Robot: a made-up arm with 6 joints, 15 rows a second.
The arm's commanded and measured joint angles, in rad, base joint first. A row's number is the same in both.
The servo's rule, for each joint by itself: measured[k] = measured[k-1] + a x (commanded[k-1-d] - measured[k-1]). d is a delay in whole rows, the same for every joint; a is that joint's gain. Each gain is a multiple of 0.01, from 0.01 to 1. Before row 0 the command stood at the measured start. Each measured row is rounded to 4 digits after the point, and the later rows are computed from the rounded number. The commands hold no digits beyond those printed.
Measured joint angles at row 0:
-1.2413, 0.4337, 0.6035, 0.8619, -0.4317, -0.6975
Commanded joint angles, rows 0 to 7:
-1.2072, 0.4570, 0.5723, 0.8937, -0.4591, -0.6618
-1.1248, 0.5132, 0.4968, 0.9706, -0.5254, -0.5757
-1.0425, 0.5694, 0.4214, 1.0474, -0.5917, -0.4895
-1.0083, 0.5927, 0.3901, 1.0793, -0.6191, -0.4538
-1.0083, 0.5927, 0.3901, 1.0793, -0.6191, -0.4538
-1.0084, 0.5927, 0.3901, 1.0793, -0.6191, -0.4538
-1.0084, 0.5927, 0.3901, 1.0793, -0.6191, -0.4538
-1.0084, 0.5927, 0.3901, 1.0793, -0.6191, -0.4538
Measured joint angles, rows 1 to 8:
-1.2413, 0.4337, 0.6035, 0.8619, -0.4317, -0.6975
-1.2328, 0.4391, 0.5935, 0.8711, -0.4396, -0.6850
-1.2058, 0.4561, 0.5626, 0.9000, -0.4645, -0.6467
-1.1650, 0.4822, 0.5174, 0.9427, -0.5014, -0.5917
-1.1258, 0.5076, 0.4767, 0.9823, -0.5355, -0.5434
-1.0964, 0.5272, 0.4490, 1.0104, -0.5597, -0.5120
-1.0744, 0.5423, 0.4302, 1.0304, -0.5769, -0.4916
-1.0579, 0.5539, 0.4174, 1.0446, -0.5891, -0.4784
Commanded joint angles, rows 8 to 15:
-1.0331, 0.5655, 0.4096, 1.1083, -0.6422, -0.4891
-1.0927, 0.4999, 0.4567, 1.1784, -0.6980, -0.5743
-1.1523, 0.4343, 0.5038, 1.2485, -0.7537, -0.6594
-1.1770, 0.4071, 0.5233, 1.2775, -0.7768, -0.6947
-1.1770, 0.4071, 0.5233, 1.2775, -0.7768, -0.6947
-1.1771, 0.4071, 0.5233, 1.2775, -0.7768, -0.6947
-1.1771, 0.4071, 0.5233, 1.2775, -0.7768, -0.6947
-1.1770, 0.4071, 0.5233, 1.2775, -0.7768, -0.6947
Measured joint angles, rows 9 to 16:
-1.0455, 0.5628, 0.4087, 1.0547, -0.5978, -0.4698
-1.0424, 0.5634, 0.4090, 1.0702, -0.6107, -0.4766
-1.0550, 0.5488, 0.4243, 1.1016, -0.6360, -0.5108
-1.0793, 0.5225, 0.4497, 1.1442, -0.6701, -0.5628
-1.1037, 0.4960, 0.4733, 1.1829, -0.7010, -0.6090
-1.1220, 0.4756, 0.4893, 1.2103, -0.7230, -0.6390
-1.1358, 0.4598, 0.5002, 1.2298, -0.7386, -0.6585
-1.1461, 0.4477, 0.5076, 1.2436, -0.7497, -0.6712

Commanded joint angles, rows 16 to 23:
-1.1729, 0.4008, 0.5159, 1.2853, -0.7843, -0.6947
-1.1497, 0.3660, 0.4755, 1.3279, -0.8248, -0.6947
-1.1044, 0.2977, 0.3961, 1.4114, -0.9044, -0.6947
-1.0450, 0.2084, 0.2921, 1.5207, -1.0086, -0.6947
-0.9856, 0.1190, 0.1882, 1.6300, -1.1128, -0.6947
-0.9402, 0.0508, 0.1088, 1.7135, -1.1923, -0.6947
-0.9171, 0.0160, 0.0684, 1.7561, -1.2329, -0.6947
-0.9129, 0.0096, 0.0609, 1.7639, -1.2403, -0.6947
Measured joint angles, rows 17 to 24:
-1.1538, 0.4384, 0.5126, 1.2534, -0.7576, -0.6794
-1.1586, 0.4298, 0.5137, 1.2627, -0.7653, -0.6848
-1.1564, 0.4151, 0.5015, 1.2816, -0.7826, -0.6883
-1.1434, 0.3881, 0.4678, 1.3192, -0.8179, -0.6905
-1.1188, 0.3468, 0.4116, 1.3776, -0.8732, -0.6920
-1.0855, 0.2944, 0.3401, 1.4508, -0.9427, -0.6929
-1.0492, 0.2384, 0.2661, 1.5270, -1.0151, -0.6935
-1.0162, 0.1872, 0.2028, 1.5934, -1.0783, -0.6939

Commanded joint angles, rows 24 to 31:
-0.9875, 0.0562, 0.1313, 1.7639, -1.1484, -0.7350
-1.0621, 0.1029, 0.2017, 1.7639, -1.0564, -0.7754
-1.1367, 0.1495, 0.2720, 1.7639, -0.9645, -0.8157
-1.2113, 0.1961, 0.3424, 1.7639, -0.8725, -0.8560
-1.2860, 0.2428, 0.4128, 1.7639, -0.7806, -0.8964
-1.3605, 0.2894, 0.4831, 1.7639, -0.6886, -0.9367
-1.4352, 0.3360, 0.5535, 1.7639, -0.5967, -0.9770
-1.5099, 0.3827, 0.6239, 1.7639, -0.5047, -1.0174
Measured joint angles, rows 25 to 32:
-0.9904, 0.1464, 0.1574, 1.6428, -1.1253, -0.6942
-0.9897, 0.1257, 0.1490, 1.6779, -1.1320, -0.7085
-1.0078, 0.1205, 0.1659, 1.7028, -1.1101, -0.7319
-1.0400, 0.1272, 0.1999, 1.7205, -1.0679, -0.7612
-1.0828, 0.1430, 0.2455, 1.7331, -1.0112, -0.7944
-1.1336, 0.1660, 0.2990, 1.7420, -0.9443, -0.8301
-1.1903, 0.1944, 0.3579, 1.7484, -0.8701, -0.8674
-1.2515, 0.2270, 0.4205, 1.7529, -0.7908, -0.9058

